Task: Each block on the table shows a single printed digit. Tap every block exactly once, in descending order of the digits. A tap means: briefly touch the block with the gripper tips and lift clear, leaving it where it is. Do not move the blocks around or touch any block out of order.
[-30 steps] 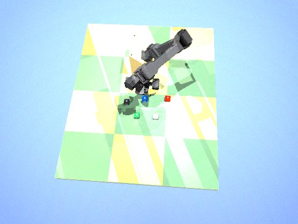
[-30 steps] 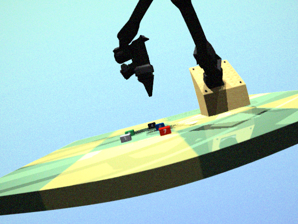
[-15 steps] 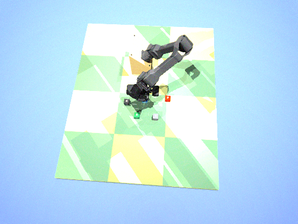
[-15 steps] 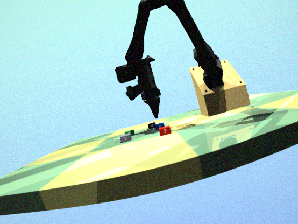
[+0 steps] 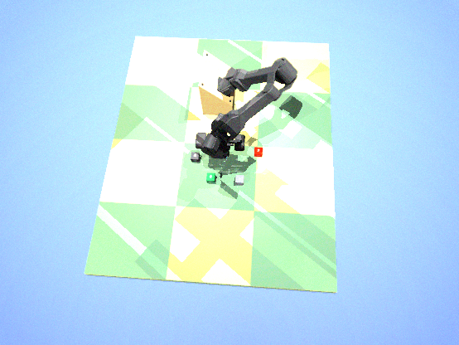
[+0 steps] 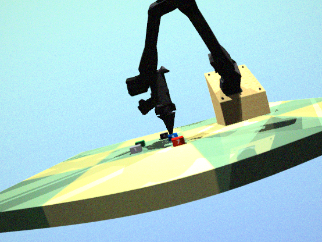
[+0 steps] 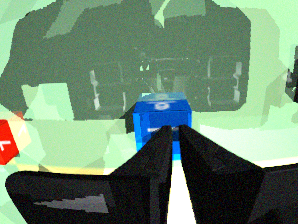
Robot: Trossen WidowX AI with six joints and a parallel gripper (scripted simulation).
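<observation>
The blue block lies 1 cm to the left of my gripper tip and 1 cm below it. The rest, counted from my gripper tip: green block: 11 cm ahead, 3 cm to the right, 1 cm below; black block: 2 cm ahead, 10 cm to the right, 1 cm below; grey-white block: 11 cm ahead, 8 cm to the left, 1 cm below.
</observation>
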